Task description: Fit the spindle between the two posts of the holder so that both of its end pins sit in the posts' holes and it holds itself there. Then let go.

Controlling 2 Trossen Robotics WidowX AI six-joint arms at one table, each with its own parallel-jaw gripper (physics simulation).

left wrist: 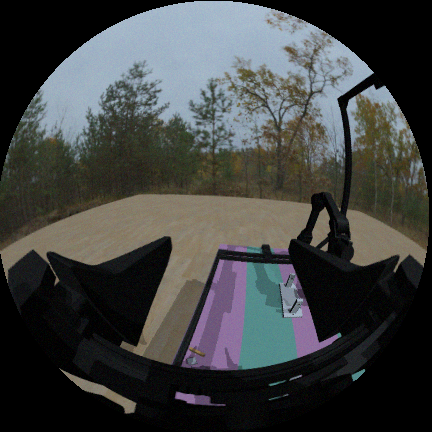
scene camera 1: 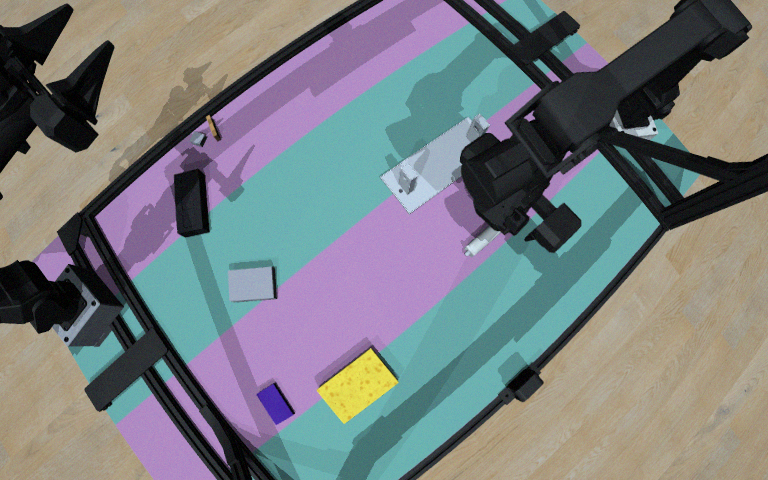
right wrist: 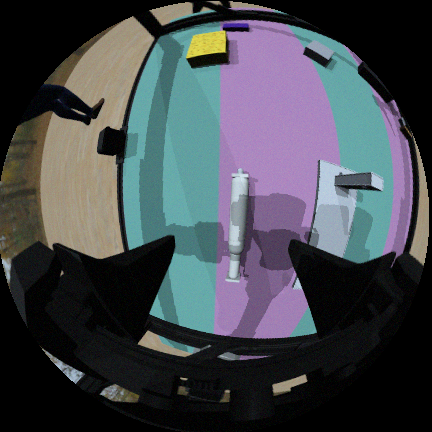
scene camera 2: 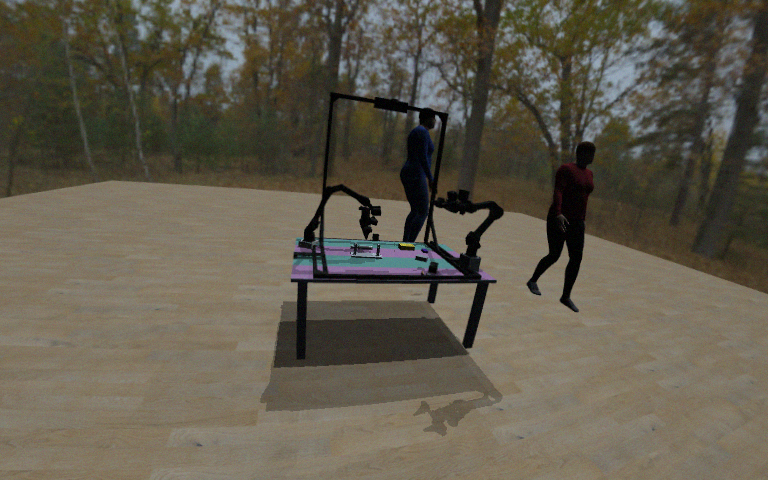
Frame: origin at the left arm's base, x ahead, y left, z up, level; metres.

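Where they show: left gripper, fingertip midpoint: (left wrist: 232, 244) (scene camera 1: 90, 23) (scene camera 2: 435, 203); right gripper, fingertip midpoint: (right wrist: 234, 244) (scene camera 2: 365, 236); left arm's base at its link origin: (scene camera 1: 66, 304) (scene camera 2: 470, 255); right arm's base at its link origin: (scene camera 1: 631, 112) (right wrist: 213, 359) (scene camera 2: 308, 240).
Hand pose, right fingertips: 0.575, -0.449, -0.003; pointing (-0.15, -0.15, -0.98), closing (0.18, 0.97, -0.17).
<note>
Things, the pixels of their top centre, and the offset from my right fingertips, as dx, dy, dz.
- white spindle at its top centre: (right wrist: 236, 234) (scene camera 1: 501, 223) +0.015, -0.004, -0.070
- grey holder at its top centre: (right wrist: 332, 233) (scene camera 1: 440, 162) (left wrist: 289, 297) (scene camera 2: 366, 254) +0.036, +0.142, -0.084
- yellow sponge at its top centre: (scene camera 1: 357, 386) (right wrist: 206, 41) (scene camera 2: 406, 244) -0.340, +0.007, -0.063
- purple block at its top centre: (scene camera 1: 274, 404) -0.455, +0.087, -0.078
- grey block at its top centre: (scene camera 1: 250, 284) -0.331, +0.244, -0.067
- black box at its top centre: (scene camera 1: 187, 200) (scene camera 2: 433, 264) -0.304, +0.429, -0.058
- small orange piece at its top centre: (scene camera 1: 211, 125) -0.177, +0.507, -0.069
The white spindle (scene camera 1: 481, 241) (right wrist: 239, 215) lies on the striped table top beside the holder, partly hidden by the right arm in scene camera 1. The grey holder (scene camera 1: 433, 164) (left wrist: 289, 295) (right wrist: 331, 220) lies flat with its two posts upright and no spindle between them. My right gripper (right wrist: 234, 244) (scene camera 2: 367, 234) is open and points down above the spindle, apart from it; its fingers stand on either side of the spindle's narrower end in the right wrist view. My left gripper (scene camera 1: 90, 25) (left wrist: 232, 244) is open and empty, raised beyond the table's edge, far from spindle and holder.
A yellow sponge (scene camera 1: 357, 386) (right wrist: 207, 47), a purple block (scene camera 1: 275, 403) (right wrist: 236, 27), a grey block (scene camera 1: 252, 284) (right wrist: 319, 51) and a black box (scene camera 1: 191, 203) lie away from the holder. A small orange piece (scene camera 1: 213, 128) lies near the black frame rail (scene camera 1: 254, 100).
</note>
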